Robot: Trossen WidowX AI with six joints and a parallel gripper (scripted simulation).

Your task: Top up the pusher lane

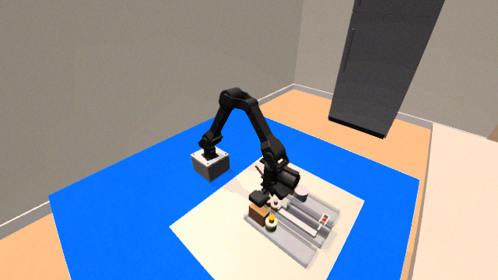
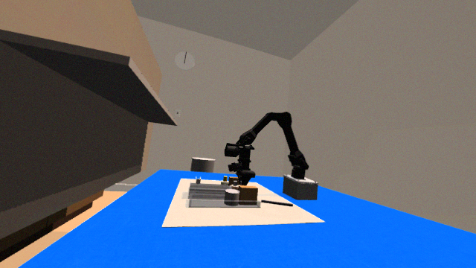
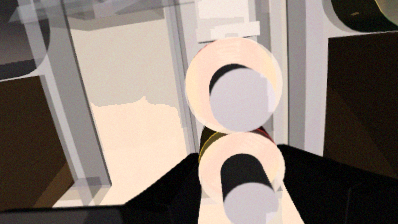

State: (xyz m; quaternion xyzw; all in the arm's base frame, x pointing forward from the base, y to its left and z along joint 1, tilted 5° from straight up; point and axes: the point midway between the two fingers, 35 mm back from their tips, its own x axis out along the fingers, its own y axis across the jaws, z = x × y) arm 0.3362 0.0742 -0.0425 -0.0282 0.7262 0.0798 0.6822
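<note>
My gripper tip is 13 cm short of the pusher lane, 5 cm to the right of it and 1 cm above it. The rest, counted from my gripper tip: grey cylinder: 6 cm ahead, 14 cm to the left; black rod: 15 cm behind, 11 cm to the left, 3 cm below.
</note>
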